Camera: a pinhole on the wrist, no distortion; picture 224 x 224 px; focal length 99.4 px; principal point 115.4 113.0 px. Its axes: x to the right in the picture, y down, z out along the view. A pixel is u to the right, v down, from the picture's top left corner.
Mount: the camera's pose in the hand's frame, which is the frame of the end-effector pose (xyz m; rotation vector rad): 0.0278 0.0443 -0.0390 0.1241 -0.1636 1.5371
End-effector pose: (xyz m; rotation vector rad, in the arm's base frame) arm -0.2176 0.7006 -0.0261 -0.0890 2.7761 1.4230
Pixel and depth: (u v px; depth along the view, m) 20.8 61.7 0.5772
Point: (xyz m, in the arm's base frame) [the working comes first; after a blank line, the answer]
In the camera's frame: -0.5493 -0.2979 0.5772

-0.4786 0.6855 -0.7874
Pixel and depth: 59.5 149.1 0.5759
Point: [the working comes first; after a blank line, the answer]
In the camera's frame: -0.3239 0.2092 0.5759

0.0067 0.8678 -0.5893
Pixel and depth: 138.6 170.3 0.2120
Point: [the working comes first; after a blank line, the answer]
In the camera's frame: 0.0495 0.1222 0.2120

-0.1237 0.8811 -0.0773
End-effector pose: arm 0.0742 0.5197 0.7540 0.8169 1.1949 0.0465
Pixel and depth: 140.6 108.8 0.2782
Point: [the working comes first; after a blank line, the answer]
In the camera's frame: 0.0705 -0.0118 0.2782

0.3180 0.4466 0.7939
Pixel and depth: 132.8 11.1 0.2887
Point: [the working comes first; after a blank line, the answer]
In the camera's frame: 0.0505 -0.2960 0.2887

0.4311 0.5425 0.5504
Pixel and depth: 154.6 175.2 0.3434
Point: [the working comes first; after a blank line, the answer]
In the camera's frame: 0.1354 0.2149 0.3434

0.3083 0.3512 1.0189
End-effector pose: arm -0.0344 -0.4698 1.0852 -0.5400 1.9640 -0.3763
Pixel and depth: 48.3 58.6 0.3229
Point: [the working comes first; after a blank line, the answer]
In the camera's frame: -0.2180 -0.1767 0.3229

0.1606 -0.7751 0.9495
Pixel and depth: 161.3 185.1 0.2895
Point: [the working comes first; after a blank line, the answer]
In the camera's frame: 0.1337 0.2100 0.2895

0.2489 -0.2688 1.0504
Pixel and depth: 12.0 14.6 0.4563
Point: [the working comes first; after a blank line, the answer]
In the camera's frame: -0.4747 -0.4517 0.4563

0.2006 -1.1588 0.8472
